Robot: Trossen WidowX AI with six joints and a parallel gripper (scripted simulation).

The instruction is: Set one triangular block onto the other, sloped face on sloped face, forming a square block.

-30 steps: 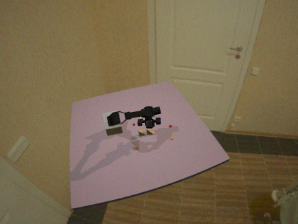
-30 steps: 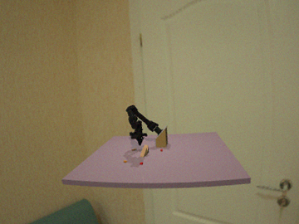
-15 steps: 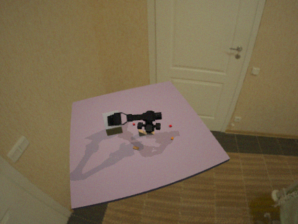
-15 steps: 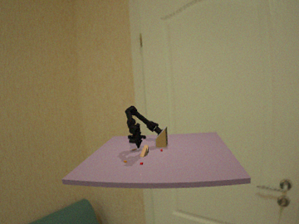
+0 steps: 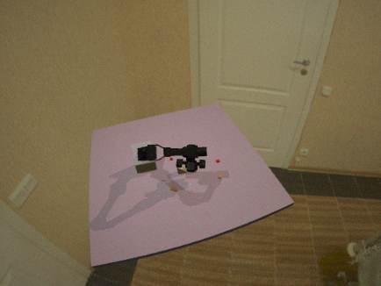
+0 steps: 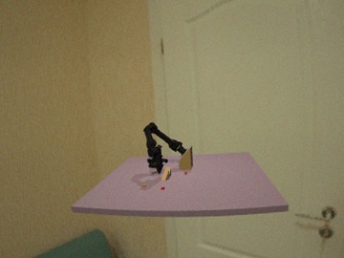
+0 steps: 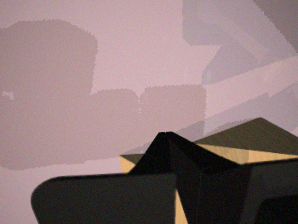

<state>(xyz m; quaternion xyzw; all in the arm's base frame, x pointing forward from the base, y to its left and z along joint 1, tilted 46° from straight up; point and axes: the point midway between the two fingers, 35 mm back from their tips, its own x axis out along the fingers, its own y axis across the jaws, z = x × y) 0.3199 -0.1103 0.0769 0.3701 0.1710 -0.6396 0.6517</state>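
The wooden triangular block lies 6 cm to the left of my gripper tip and 2 cm below it. Round my gripper tip: orange cube 19 cm ahead, 5 cm to the right, 3 cm below; then small tan piece 13 cm behind, 10 cm to the right, 4 cm below.
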